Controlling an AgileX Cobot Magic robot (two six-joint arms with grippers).
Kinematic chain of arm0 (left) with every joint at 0, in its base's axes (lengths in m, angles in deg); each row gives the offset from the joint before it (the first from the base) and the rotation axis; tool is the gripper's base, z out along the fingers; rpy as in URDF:
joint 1: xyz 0 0 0.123 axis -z
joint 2: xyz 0 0 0 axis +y
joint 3: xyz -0.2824 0 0.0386 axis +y
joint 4: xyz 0.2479 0 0.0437 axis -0.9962 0 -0.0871
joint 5: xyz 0 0 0 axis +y
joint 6: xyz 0.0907 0 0.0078 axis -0.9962 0 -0.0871
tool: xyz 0 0 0 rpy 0 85 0
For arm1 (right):
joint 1: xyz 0 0 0.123 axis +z
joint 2: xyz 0 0 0 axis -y
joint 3: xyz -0.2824 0 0.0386 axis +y
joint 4: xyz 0.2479 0 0.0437 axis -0.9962 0 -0.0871
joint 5: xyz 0 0 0 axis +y
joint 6: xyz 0.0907 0 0.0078 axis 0.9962 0 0.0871
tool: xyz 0 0 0 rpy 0 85 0
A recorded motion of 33 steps. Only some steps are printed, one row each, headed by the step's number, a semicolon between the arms.
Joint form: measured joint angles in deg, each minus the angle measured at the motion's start. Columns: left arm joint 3, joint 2, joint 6, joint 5, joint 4, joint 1; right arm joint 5, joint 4, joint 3, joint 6, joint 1, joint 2.
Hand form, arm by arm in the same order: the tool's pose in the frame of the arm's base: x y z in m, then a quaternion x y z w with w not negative. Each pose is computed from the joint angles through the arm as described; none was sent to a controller.
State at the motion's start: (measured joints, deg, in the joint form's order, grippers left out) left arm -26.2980 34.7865 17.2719 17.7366 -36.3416 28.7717; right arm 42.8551 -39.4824 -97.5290 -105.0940 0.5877 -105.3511
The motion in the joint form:
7: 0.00 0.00 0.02 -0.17 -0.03 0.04; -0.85 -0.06 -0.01 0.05 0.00 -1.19
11: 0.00 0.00 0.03 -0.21 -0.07 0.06; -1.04 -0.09 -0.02 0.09 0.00 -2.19
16: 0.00 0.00 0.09 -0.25 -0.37 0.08; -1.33 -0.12 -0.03 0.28 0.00 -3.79
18: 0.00 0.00 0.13 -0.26 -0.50 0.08; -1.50 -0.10 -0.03 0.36 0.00 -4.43
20: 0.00 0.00 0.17 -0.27 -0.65 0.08; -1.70 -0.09 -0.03 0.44 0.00 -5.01
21: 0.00 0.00 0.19 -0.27 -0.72 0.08; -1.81 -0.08 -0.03 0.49 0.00 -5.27
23: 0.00 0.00 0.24 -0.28 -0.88 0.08; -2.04 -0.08 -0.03 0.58 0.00 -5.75
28: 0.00 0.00 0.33 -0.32 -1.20 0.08; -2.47 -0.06 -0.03 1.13 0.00 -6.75
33: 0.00 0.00 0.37 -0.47 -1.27 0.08; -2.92 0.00 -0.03 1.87 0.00 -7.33
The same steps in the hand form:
7: 0.1191 -0.0468 0.2950 0.26962 0.76000 0.01586 0.59115; 0.4328 0.0433 0.3354 -0.60555 0.64548 -0.09235 0.45622
11: 0.1191 -0.0469 0.2950 0.26995 0.75967 0.01580 0.59143; 0.4366 0.0432 0.3281 -0.60524 0.64969 -0.08816 0.45145
16: 0.1192 -0.0469 0.2952 0.27121 0.75874 0.01720 0.59200; 0.4425 0.0431 0.3161 -0.60411 0.65702 -0.08095 0.44364
18: 0.1192 -0.0469 0.2952 0.27159 0.75843 0.01781 0.59221; 0.4449 0.0430 0.3113 -0.60355 0.65993 -0.07858 0.44050
20: 0.1192 -0.0468 0.2953 0.27207 0.75806 0.01856 0.59244; 0.4470 0.0428 0.3069 -0.60278 0.66262 -0.07670 0.43785
21: 0.1192 -0.0468 0.2953 0.27228 0.75791 0.01891 0.59252; 0.4479 0.0427 0.3049 -0.60229 0.66389 -0.07597 0.43672
23: 0.1193 -0.0468 0.2954 0.27274 0.75753 0.01967 0.59277; 0.4497 0.0426 0.3013 -0.60122 0.66626 -0.07473 0.43480
28: 0.1193 -0.0467 0.2955 0.27376 0.75666 0.02115 0.59336; 0.4533 0.0423 0.2938 -0.59713 0.67301 -0.07058 0.43071
33: 0.1194 -0.0468 0.2957 0.27410 0.75583 0.02076 0.59428; 0.4555 0.0419 0.2895 -0.59171 0.67906 -0.06827 0.42906

